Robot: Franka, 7 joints.
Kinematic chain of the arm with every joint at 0, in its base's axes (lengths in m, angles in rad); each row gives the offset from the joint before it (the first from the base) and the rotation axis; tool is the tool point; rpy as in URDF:
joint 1: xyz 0 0 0.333 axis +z
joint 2: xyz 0 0 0 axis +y
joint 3: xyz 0 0 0.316 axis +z
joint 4: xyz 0.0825 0 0 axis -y
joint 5: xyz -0.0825 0 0.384 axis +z
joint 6: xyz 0 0 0 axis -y
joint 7: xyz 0.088 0 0 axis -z
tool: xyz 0 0 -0.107 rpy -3.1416 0 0
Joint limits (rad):
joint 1: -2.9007..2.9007
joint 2: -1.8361..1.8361
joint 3: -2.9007..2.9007
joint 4: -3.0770..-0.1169
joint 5: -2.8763..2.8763
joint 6: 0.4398..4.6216
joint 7: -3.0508..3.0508
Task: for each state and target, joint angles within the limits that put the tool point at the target. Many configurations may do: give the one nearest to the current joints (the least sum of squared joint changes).
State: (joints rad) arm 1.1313 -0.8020 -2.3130 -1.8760 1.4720 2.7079 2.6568
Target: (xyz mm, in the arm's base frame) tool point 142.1 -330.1 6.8
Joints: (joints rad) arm 1.1049 -0.9033 -2.4534 -2.4315 1.5216 2.7540 2.6568
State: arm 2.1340 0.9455 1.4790 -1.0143 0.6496 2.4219 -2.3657
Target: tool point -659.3 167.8 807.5
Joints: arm 2.1730 0.8182 1.5607 -0.9179 0.6502 2.4409 -2.3657
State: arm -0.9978 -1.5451 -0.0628 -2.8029 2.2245 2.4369 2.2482
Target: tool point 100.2 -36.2 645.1
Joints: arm -0.7748 -1.8361 0.1490 -2.9212 2.2199 2.4280 2.2482
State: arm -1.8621 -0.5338 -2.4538 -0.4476 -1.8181 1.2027 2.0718
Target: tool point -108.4 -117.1 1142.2
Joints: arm -1.8866 0.3937 -2.2603 -0.4105 -1.9491 1.6370 2.0718
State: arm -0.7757 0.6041 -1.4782 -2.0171 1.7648 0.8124 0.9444
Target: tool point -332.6 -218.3 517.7
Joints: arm -1.0156 0.4713 -2.0710 -2.2848 1.6072 0.4398 0.9444
